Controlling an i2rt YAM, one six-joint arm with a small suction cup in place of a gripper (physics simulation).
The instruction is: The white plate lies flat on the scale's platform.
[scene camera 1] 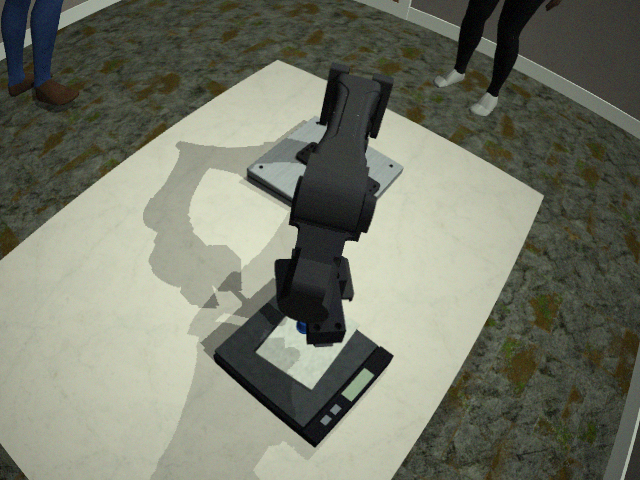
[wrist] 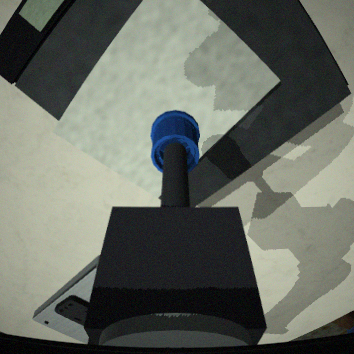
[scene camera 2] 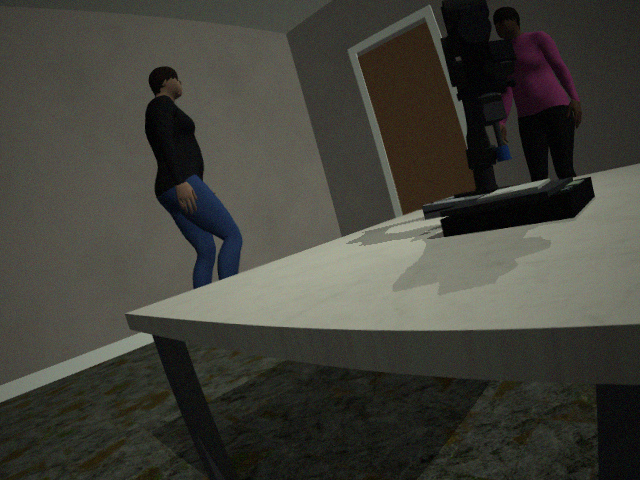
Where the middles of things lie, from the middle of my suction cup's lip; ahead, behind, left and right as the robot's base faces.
Right now the white plate (scene camera 1: 286, 348) is 70 mm below my suction cup and 10 mm behind it. The rest, counted from my suction cup: scale (scene camera 1: 312, 414): 90 mm below, 20 mm to the left, 20 mm ahead.
